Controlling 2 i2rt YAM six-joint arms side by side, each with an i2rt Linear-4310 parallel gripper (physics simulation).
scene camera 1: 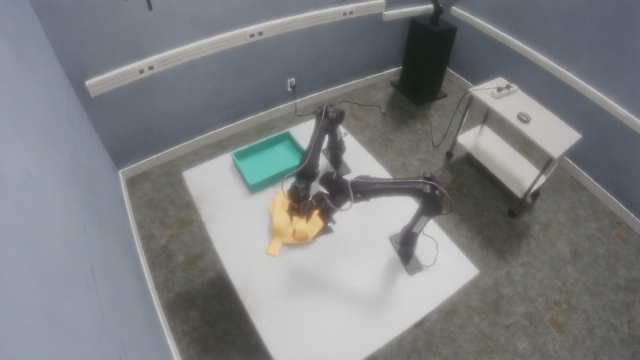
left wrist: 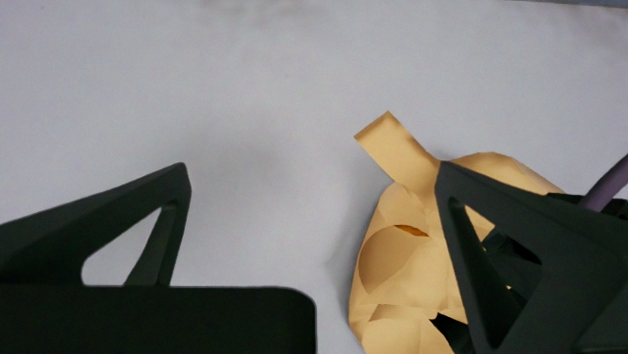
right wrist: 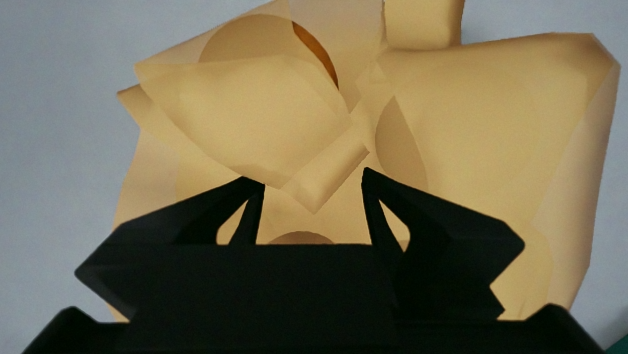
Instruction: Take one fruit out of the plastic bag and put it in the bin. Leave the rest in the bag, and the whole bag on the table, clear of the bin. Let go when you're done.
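The yellow-orange plastic bag [scene camera 1: 282,222] [left wrist: 415,295] [right wrist: 480,125] lies crumpled on the table, with a strap sticking out. Rounded shapes show through its film. A darker orange sliver of fruit [left wrist: 412,230] [right wrist: 320,52] shows at a gap in the film. My right gripper [right wrist: 313,176] is partly open over the bag, its fingertips around a folded flap, not shut on it. My left gripper [left wrist: 312,175] is wide open at the bag's edge, bare table between its fingers and its right-hand finger over the bag. The teal bin [scene camera 1: 274,180] [right wrist: 620,345] stands apart from the bag; no fruit shows in it.
Both arms reach in close together over the bag in scene camera 1, and the right arm [scene camera 1: 314,145] passes in front of the bin's right corner. The white table [scene camera 1: 320,295] carries bag, bin and arm bases. A white cart [scene camera 1: 542,125] and a black stand [scene camera 1: 427,62] are on the floor beyond.
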